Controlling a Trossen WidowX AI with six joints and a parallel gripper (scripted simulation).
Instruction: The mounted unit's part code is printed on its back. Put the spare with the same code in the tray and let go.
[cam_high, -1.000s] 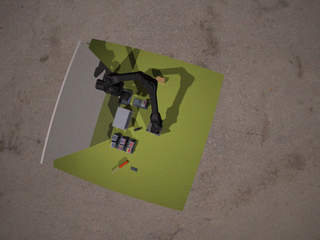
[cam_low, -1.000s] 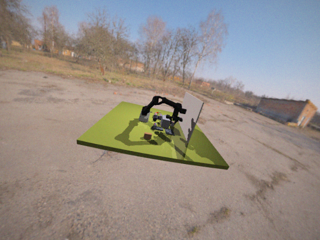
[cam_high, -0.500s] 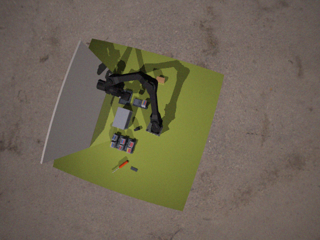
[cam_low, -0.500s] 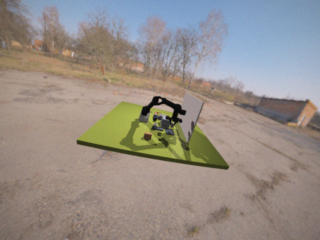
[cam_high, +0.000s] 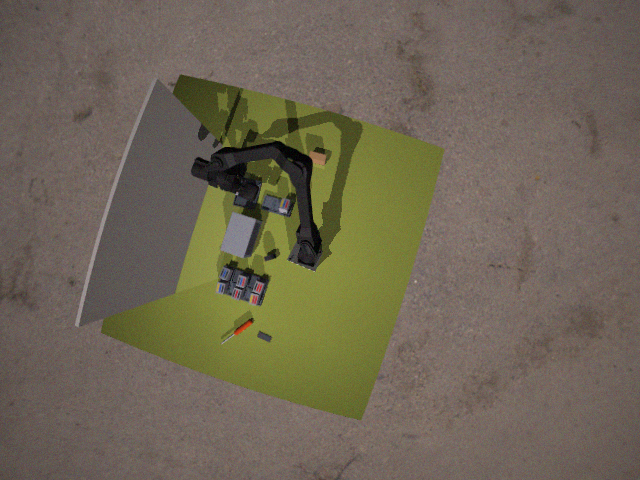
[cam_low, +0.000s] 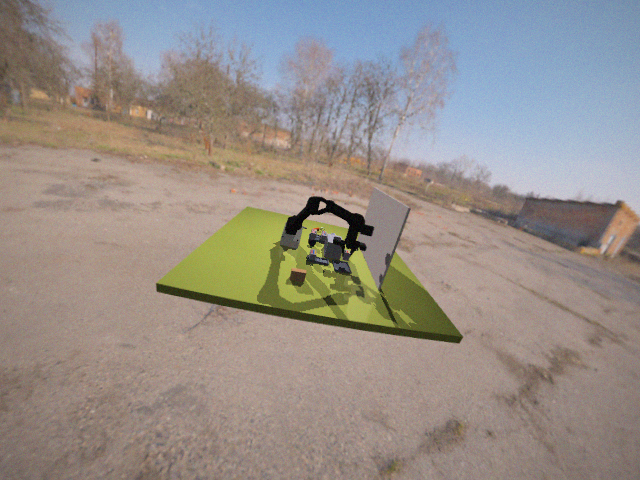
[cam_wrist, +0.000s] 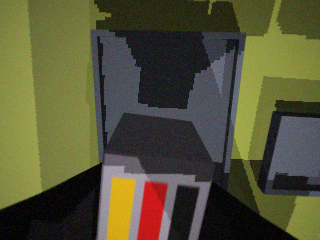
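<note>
Now: gripper tip 60 mm above the dark grey tray and 10 mm past it. Also, from my gripper tip: grey mounted unit (180 mm to the left, 60 mm behind, 20 mm below); then grey spare (20 mm above); then tall grey wall panel (180 mm ahead, 170 mm to the left, 160 mm above).
</note>
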